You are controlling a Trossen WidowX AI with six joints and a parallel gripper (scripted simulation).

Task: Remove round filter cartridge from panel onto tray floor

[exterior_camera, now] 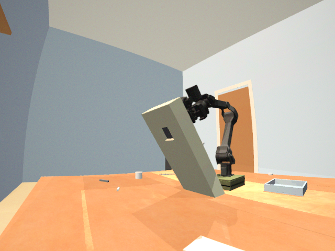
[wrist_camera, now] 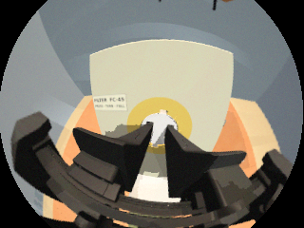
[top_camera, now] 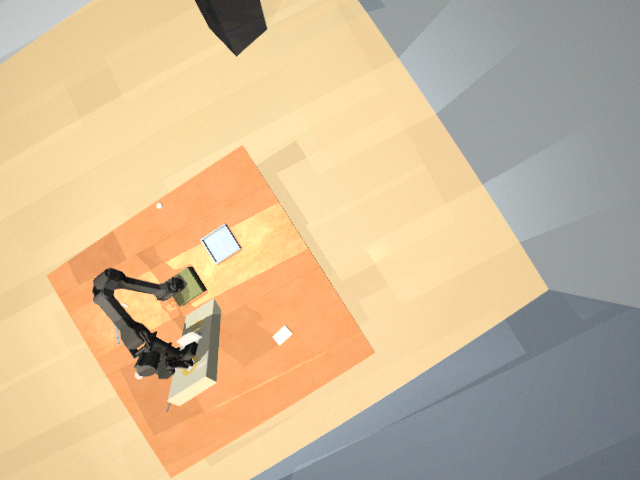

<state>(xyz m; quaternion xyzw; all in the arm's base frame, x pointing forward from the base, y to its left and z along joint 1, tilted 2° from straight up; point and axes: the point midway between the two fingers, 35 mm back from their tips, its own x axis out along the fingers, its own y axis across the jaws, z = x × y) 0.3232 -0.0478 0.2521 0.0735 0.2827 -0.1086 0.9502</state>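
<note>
My gripper tip is now 1 cm short of the round filter cartridge and 1 cm above it. Round my gripper tip: grey tray 37 cm behind, 35 cm to the left, 27 cm below; white flat piece 27 cm below, 26 cm to the left, 20 cm ahead; dark rod 45 cm to the right, 27 cm below, 7 cm ahead.
</note>
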